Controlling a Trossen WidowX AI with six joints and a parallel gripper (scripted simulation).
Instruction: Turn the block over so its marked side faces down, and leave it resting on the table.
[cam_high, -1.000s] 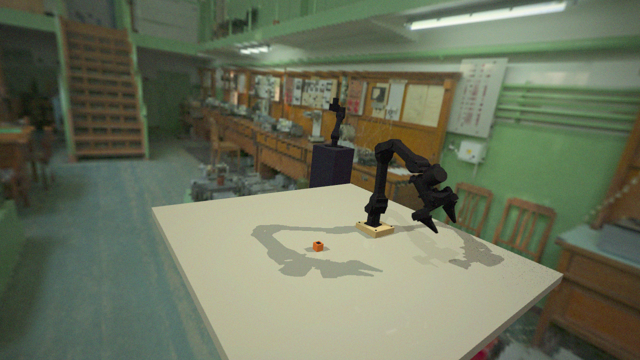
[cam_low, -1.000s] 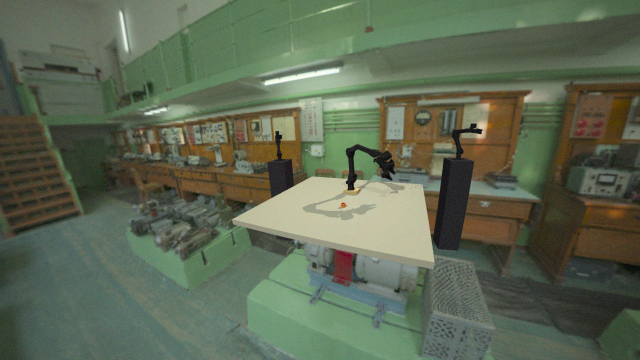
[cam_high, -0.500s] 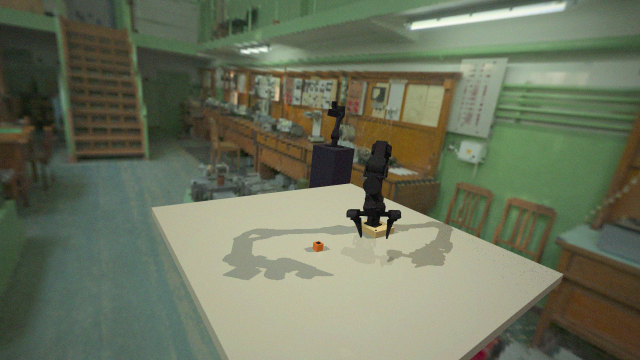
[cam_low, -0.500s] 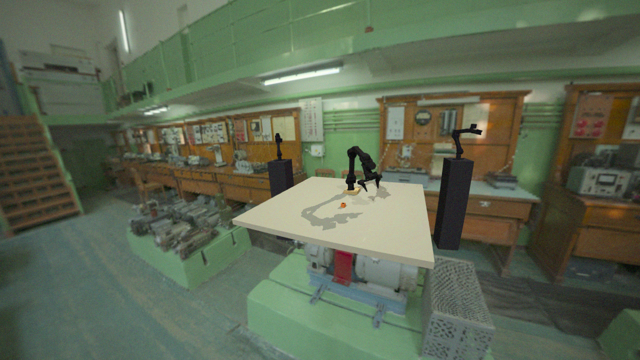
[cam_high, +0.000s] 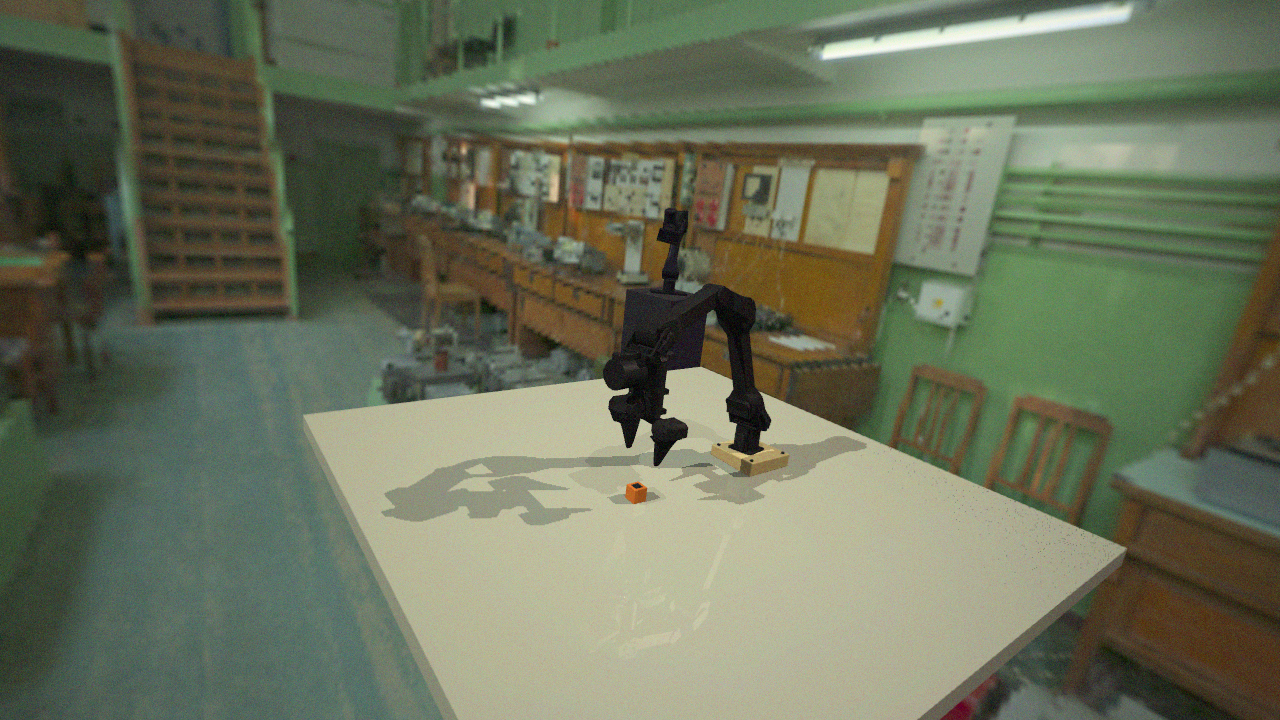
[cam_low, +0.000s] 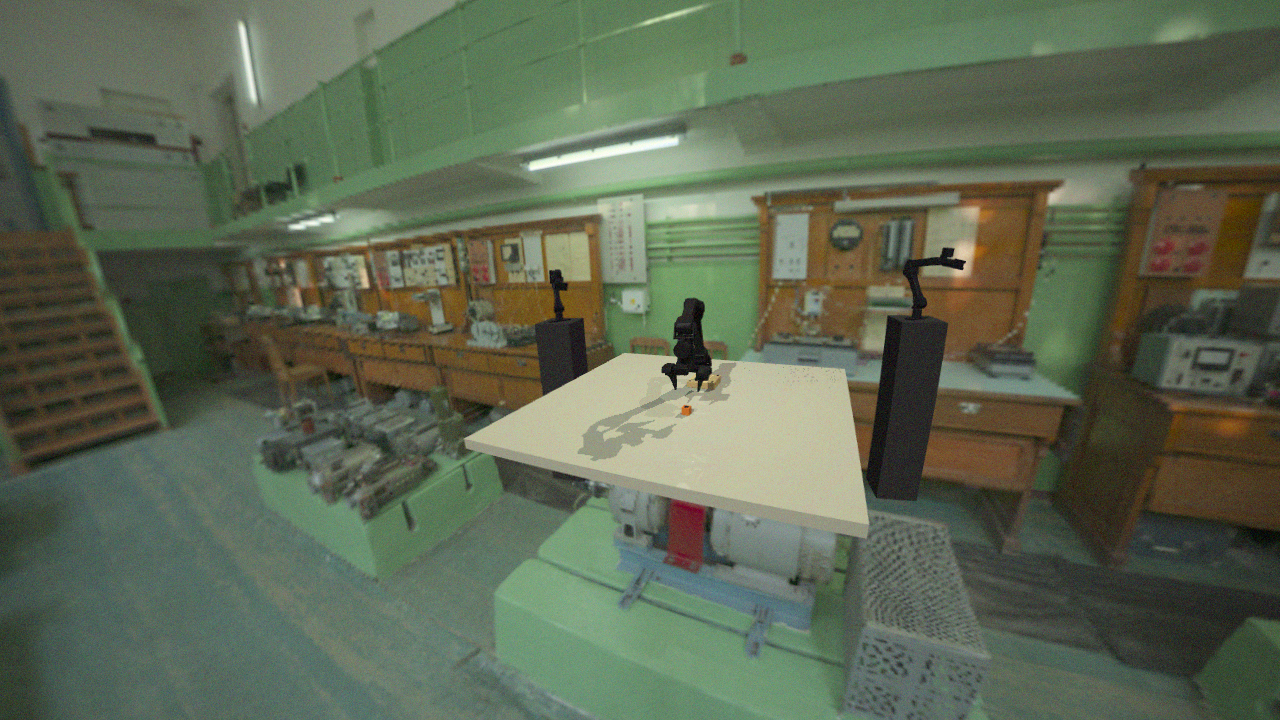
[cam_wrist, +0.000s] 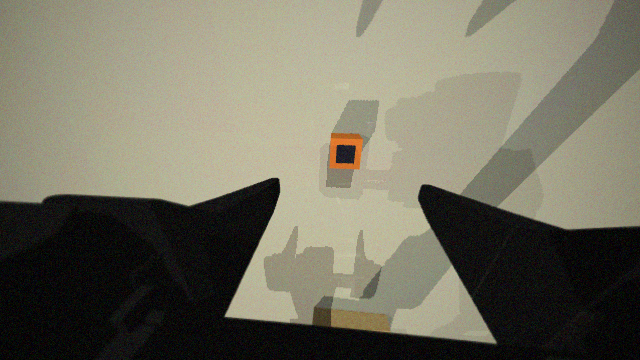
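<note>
Right now my gripper tip is 7 cm above the orange block.
</note>
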